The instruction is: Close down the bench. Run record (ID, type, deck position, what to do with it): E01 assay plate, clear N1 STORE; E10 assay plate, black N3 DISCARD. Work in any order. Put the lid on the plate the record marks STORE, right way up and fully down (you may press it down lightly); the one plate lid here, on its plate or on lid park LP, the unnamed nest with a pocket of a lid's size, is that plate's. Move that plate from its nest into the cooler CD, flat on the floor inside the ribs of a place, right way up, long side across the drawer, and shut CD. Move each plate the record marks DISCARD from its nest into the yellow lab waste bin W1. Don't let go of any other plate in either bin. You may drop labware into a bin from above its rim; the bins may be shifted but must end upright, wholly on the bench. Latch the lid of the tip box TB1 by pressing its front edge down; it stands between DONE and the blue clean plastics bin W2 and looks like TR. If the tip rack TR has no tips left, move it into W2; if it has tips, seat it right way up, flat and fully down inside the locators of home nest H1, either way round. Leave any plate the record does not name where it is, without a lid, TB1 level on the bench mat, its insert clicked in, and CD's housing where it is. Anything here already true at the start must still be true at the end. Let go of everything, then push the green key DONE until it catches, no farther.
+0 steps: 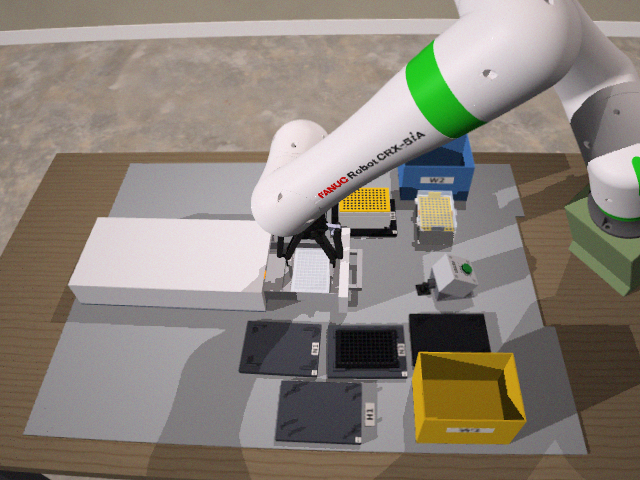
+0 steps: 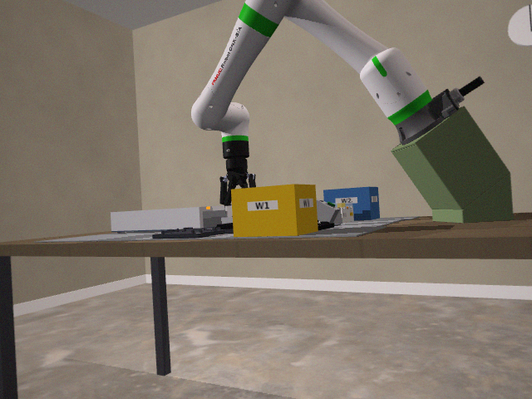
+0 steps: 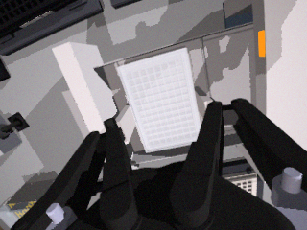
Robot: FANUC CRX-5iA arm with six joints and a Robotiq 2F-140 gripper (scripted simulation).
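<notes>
My hand is 3 cm short of the cooler drawer and 2 cm above it. Round my hand: pale plate: 19 cm to the right, 8 cm ahead, 2 cm below; then nest N1: 20 cm to the left, 4 cm below, 3 cm ahead; then white cooler CD: 17 cm ahead, 2 cm to the left, 1 cm below.
</notes>
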